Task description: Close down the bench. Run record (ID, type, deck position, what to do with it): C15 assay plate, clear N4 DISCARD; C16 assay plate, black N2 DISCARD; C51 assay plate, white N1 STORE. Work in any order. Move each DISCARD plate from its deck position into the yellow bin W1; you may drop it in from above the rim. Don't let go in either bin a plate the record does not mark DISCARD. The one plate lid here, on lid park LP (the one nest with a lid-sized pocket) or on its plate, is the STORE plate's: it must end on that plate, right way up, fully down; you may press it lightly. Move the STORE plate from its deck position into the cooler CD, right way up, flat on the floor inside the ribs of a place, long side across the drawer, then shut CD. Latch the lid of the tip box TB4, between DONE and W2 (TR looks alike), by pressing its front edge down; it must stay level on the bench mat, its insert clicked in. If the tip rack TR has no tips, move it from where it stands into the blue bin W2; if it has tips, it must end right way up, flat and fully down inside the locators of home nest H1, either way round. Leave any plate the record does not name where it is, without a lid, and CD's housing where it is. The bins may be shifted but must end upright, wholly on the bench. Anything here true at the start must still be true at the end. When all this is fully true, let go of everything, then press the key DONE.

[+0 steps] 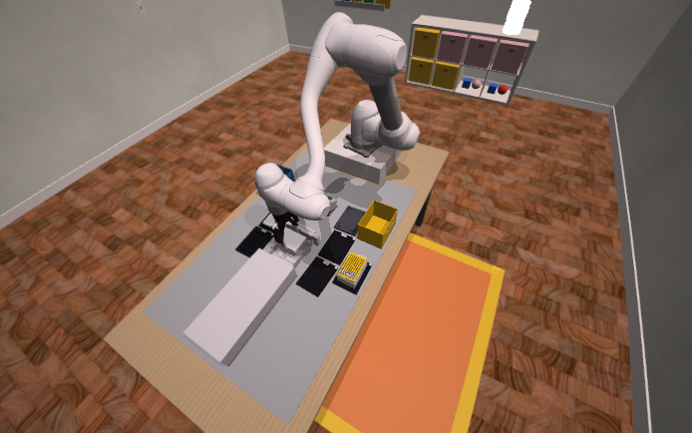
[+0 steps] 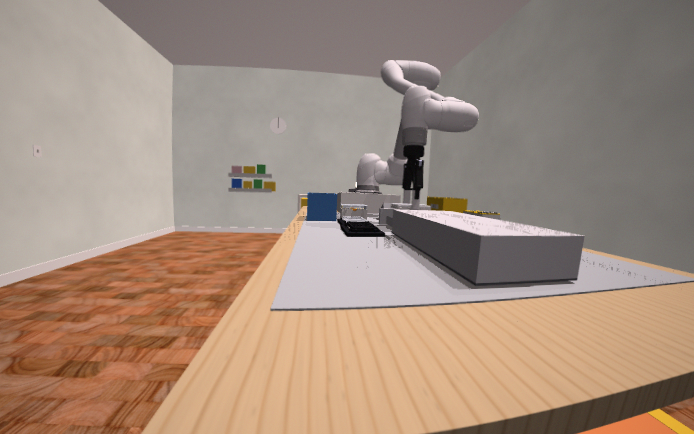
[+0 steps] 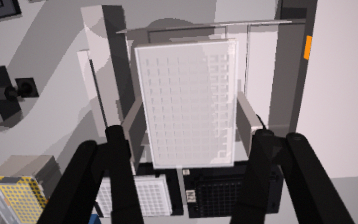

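Right now my hand is 8 cm above the cooler drawer and 4 cm short of it. The rest, counted from my hand: plate lid 2 cm below; cooler CD 17 cm ahead, 8 cm below, 2 cm to the left; white plate 2 cm below.
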